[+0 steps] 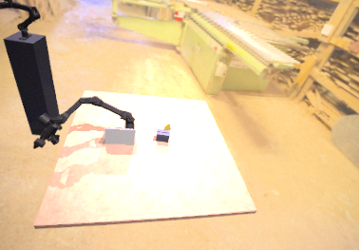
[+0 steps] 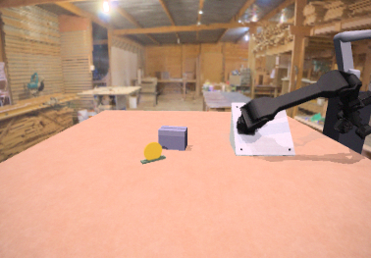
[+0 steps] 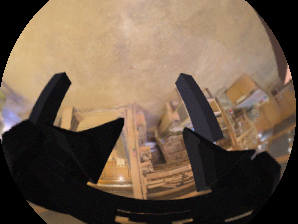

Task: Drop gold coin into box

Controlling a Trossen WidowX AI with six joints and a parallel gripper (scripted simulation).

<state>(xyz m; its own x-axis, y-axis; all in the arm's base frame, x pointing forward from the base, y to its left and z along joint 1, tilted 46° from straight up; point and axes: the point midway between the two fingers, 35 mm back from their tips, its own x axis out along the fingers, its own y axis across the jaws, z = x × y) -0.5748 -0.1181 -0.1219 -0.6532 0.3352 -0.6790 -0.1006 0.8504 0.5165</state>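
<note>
Right now the gold coin is 91 cm ahead of my gripper tip, 32 cm to the left of it and 2 cm above it.
</note>
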